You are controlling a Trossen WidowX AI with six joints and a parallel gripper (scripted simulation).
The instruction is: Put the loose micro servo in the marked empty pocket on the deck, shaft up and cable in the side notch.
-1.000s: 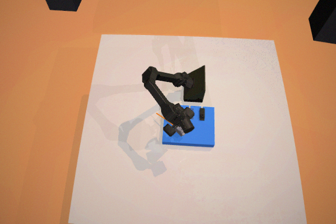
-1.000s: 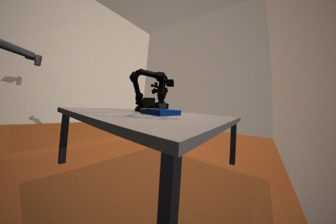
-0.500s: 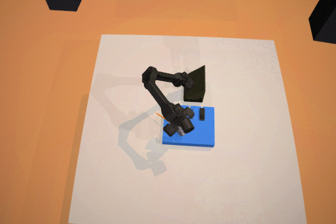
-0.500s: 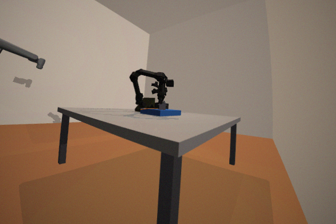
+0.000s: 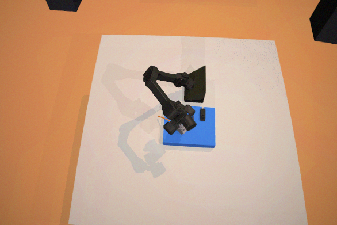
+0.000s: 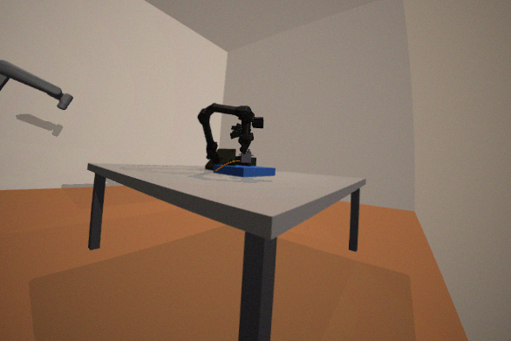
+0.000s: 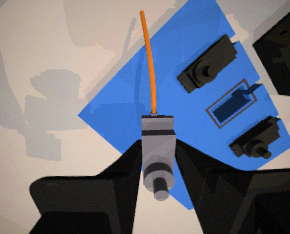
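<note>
Right now the blue deck is 100 mm below my gripper tip and 70 mm to the left of it.
</note>
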